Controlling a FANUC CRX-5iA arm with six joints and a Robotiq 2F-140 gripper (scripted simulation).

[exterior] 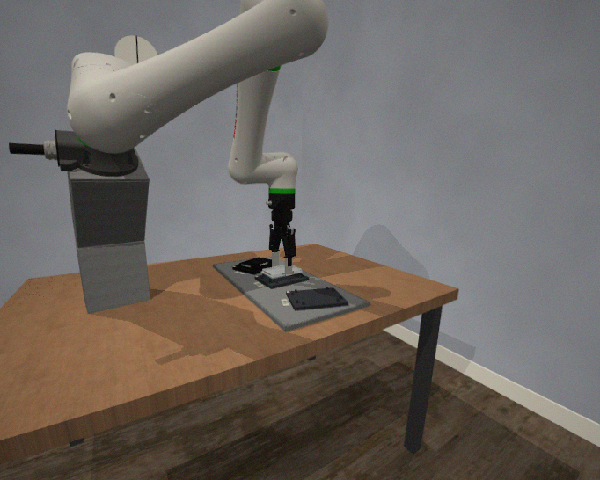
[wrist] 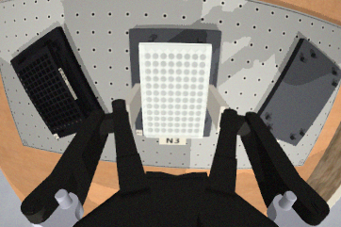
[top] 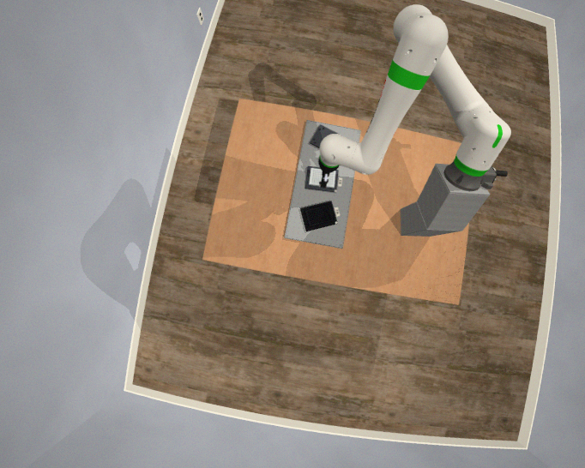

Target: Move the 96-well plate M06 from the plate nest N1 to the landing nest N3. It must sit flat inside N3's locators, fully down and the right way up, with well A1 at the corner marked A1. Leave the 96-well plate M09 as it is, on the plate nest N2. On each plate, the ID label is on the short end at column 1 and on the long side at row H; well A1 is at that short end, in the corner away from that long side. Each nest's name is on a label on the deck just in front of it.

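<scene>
My hand is 20 mm above the white 96-well plate M06. Round my hand: dark landing nest N3: 50 mm below; black 96-well plate M09: 190 mm to the left, 40 mm below, 10 mm ahead; N3 label: 100 mm behind, 60 mm below, 10 mm to the left.
</scene>
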